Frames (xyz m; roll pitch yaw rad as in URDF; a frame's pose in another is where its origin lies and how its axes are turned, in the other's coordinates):
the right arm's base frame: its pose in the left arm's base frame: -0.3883 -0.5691 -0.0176 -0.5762 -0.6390 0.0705
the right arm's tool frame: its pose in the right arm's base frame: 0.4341 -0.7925 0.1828 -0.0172 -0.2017 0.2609
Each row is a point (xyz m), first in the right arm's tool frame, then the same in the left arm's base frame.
Working: the right arm's tool frame: its pose in the left arm's base frame: -0.3490 -1.1327 0.7109 -0.8111 -0.6296 0.4790

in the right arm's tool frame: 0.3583 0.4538 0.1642
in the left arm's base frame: -0.1780 -0.5576 0.7474
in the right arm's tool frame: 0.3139 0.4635 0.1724
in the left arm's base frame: -0.2150 -0.5625 0.7201
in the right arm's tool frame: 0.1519 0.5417 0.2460
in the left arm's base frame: -0.3775 -0.5261 0.6198
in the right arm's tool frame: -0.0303 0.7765 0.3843
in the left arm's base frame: -0.5897 -0.3411 0.4519
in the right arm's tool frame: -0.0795 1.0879 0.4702
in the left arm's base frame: -0.6655 -0.0686 0.2883
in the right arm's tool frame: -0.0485 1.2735 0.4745
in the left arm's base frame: -0.6348 0.0948 0.2002
